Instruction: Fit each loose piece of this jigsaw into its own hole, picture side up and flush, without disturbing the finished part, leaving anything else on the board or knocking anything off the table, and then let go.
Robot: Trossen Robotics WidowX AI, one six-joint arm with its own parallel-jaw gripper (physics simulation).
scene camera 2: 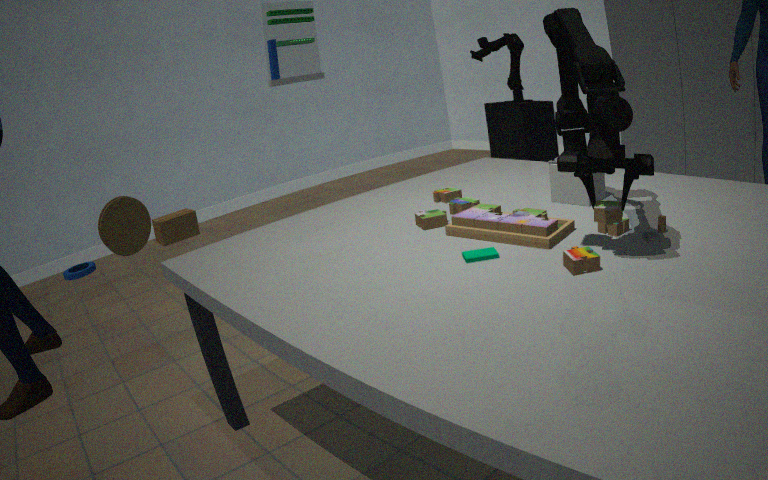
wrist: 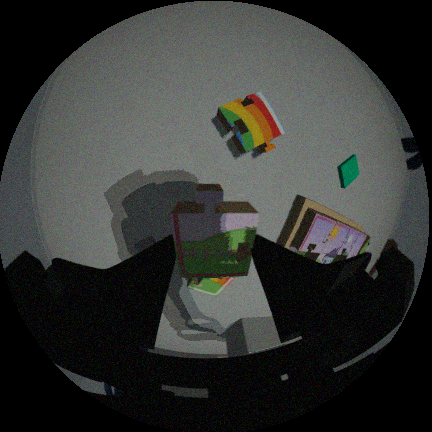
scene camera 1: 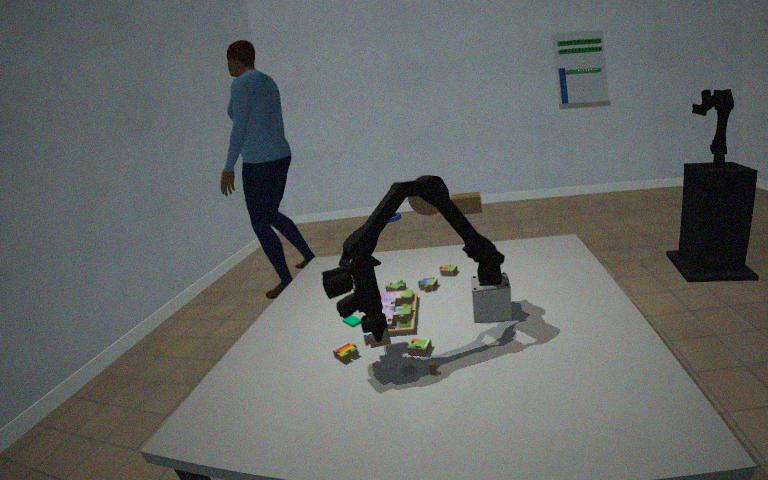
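My gripper (scene camera 1: 378, 333) (scene camera 2: 608, 207) (wrist: 213, 239) is shut on a green and lilac jigsaw piece (scene camera 1: 370, 340) (scene camera 2: 607, 217) (wrist: 216, 250), held picture side up a little above the table. A rainbow piece (scene camera 1: 345, 352) (scene camera 2: 581, 261) (wrist: 252, 122) lies to one side. A green and orange piece (scene camera 1: 419, 345) (scene camera 2: 617, 227) (wrist: 215, 286) lies on the other side, partly hidden in the wrist view. The wooden board (scene camera 1: 403, 332) (scene camera 2: 498, 237) (wrist: 325, 210) holds the lilac and green finished part. More loose pieces (scene camera 1: 428, 283) (scene camera 1: 448, 269) (scene camera 2: 431, 219) lie beyond it.
A flat green tile (scene camera 1: 352, 320) (scene camera 2: 480, 254) (wrist: 349, 171) lies beside the board. A small brown block (scene camera 1: 432, 367) (scene camera 2: 661, 223) stands near the gripper's shadow. The arm's pale base block (scene camera 1: 491, 302) stands on the table. A person (scene camera 1: 257, 118) is beyond the table.
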